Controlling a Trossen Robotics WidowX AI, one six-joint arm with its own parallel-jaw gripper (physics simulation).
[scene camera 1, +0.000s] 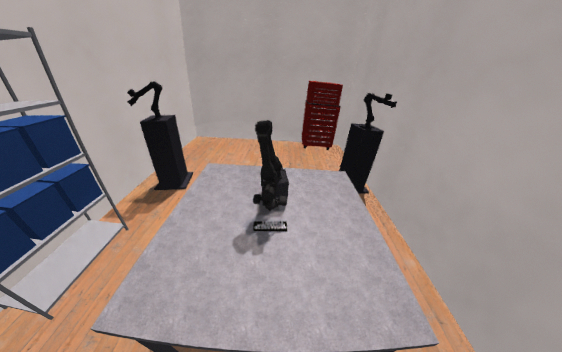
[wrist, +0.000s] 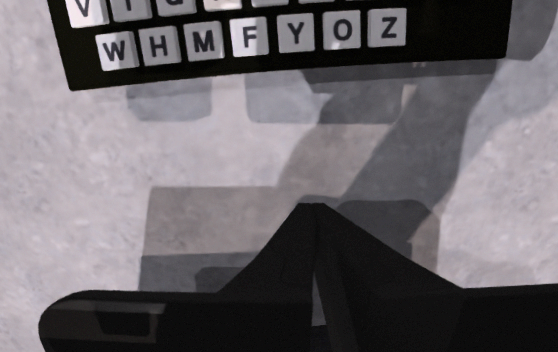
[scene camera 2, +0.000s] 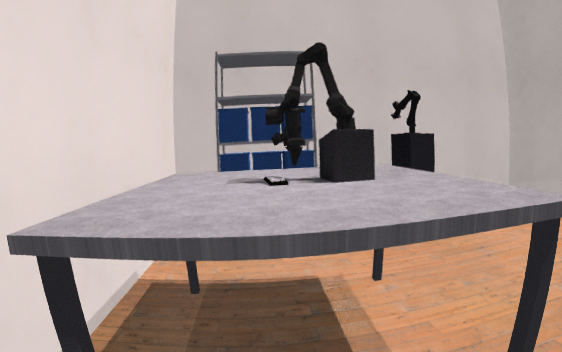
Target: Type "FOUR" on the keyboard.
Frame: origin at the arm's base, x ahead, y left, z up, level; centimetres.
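Seen in the pictures: gripper, fingertip midpoint: (scene camera 1: 269, 210) (wrist: 309, 216) (scene camera 2: 294, 165); arm's base, origin of the base link: (scene camera 2: 347, 133).
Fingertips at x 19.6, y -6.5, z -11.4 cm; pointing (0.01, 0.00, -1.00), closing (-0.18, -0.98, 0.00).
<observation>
Offsets run from my fingertips to a thing's top centre. Level surfaces: height alone.
The small black keyboard @[dx +7.5, dy -0.4, dz -4.1 cm] (scene camera 1: 270, 229) (scene camera 2: 276, 180) (wrist: 450, 35) lies flat on the grey table. At the top of the wrist view its near row reads W, H, M, F, Y, O, Z, with the F key @[dx +5.8, dy +1.1, dz -4.1 cm] (wrist: 249, 37) left of the Y key @[dx +5.6, dy -0.7, dz -4.1 cm] (wrist: 296, 33) and the O key @[dx +5.5, dy -2.5, dz -4.1 cm] (wrist: 342, 30). The row behind is cut off by the view's edge; U and R do not show there. My gripper (scene camera 2: 295, 163) (wrist: 309, 216) is shut and empty, pointing down. Its tips are above the table, on the arm-base side of the keyboard, apart from it.
The grey table @[dz -5.9 cm] (scene camera 1: 280, 300) (scene camera 2: 200, 215) carries the black arm base (scene camera 2: 347, 155) close to the keyboard. Beyond the table stand a shelf unit (scene camera 1: 44, 70) (scene camera 2: 217, 100) with blue bins, a red cabinet (scene camera 1: 321, 116) and two black pedestals (scene camera 1: 164, 150) (scene camera 1: 361, 155) with arms.
</observation>
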